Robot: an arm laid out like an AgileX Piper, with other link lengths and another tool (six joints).
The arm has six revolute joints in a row. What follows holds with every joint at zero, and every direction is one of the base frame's. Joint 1 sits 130.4 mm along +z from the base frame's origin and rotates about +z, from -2.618 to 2.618 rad. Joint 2 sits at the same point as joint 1 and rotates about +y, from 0 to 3.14 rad. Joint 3 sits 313.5 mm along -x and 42.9 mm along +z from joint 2 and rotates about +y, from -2.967 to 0 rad. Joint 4 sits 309.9 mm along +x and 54.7 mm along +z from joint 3 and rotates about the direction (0.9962, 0, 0.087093), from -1.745 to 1.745 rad. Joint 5 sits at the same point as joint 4 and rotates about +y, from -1.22 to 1.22 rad. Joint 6 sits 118.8 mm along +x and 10.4 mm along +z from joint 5 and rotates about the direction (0.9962, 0, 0.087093), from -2.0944 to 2.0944 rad. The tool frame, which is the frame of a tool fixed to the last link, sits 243.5 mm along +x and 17 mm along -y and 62.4 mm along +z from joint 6; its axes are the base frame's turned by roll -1.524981, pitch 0.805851 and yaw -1.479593 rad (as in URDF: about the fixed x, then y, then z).
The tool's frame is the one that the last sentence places.
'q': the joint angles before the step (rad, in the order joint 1, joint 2, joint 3, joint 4, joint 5, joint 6). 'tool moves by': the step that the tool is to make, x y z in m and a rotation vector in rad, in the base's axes. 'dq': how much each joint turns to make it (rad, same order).
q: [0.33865 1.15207 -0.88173 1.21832 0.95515 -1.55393]
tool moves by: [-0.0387 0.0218 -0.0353 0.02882 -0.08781 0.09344]
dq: [0.06837 0.00032 0.17252 0.18439 -0.04658 -0.32693]
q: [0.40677 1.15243 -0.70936 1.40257 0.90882 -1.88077]
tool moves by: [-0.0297 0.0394 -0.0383 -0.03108 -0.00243 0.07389]
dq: [0.15633 0.08243 0.03075 0.08369 -0.09918 -0.11749]
